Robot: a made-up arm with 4 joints.
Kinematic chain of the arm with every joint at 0, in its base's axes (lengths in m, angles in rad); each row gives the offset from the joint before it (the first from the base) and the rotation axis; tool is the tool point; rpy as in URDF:
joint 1: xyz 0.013 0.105 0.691 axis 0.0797 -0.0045 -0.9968
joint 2: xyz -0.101 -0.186 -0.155 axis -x
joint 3: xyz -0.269 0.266 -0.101 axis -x
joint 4: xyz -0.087 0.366 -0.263 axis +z
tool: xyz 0.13 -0.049 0.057 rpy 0 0 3.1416
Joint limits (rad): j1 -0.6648..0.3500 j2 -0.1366..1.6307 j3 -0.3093..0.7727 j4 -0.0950..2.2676
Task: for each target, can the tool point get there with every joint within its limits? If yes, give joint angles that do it. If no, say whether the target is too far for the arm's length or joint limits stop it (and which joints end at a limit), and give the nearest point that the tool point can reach.
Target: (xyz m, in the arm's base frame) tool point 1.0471 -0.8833 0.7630
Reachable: no: too far | nearest point 0.2202 -0.7011 0.2015 | short by 1.016 m
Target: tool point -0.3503 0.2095 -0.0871
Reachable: yes | joints -0.2496 0.4993 0.1281 0.6434
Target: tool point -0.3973 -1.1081 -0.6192
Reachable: no: too far | nearest point -0.2487 -0.6681 -0.1410 | short by 0.667 m
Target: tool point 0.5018 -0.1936 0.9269
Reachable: no: joint limits stop it (at a limit: joint 1, joint 2, joint 3, joint 4) | nearest point 0.1678 -0.6476 0.2631 | short by 0.871 m
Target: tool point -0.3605 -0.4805 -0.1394
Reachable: yes | joints -0.0019 1.4334 0.4298 1.2964
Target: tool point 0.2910 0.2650 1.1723
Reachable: no: joint limits stop it (at a limit: joint 1, joint 2, joint 3) | nearest point -0.1056 0.7148 0.4674 | short by 0.926 m
